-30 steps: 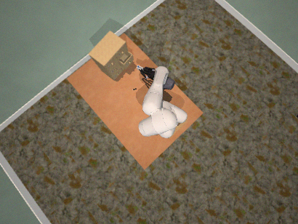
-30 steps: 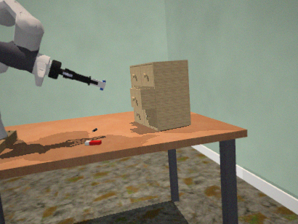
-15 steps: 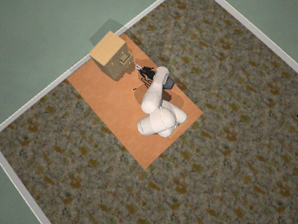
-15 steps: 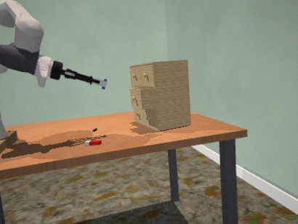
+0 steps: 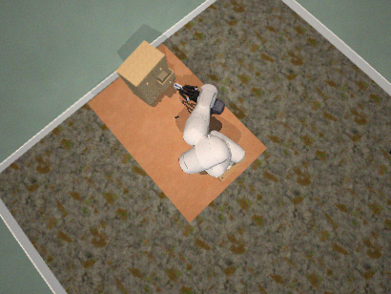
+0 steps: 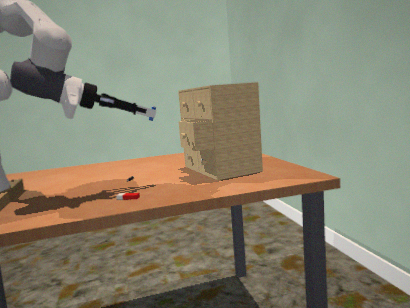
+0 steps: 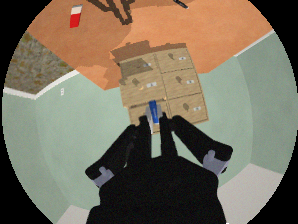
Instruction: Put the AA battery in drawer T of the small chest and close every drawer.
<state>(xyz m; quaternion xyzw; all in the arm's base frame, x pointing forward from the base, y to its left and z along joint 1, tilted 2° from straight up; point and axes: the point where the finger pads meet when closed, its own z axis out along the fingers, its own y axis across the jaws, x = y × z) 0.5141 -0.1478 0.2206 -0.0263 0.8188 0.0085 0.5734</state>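
My gripper is now 220 mm short of the drawer, 20 mm to the left of it and 120 mm above it. Round my hand: white cylinder (110 mm behind, 110 mm to the right, 250 mm below); blue AA battery (20 mm ahead, 10 mm below); small black piece (60 mm behind, 130 mm to the left, 250 mm below).
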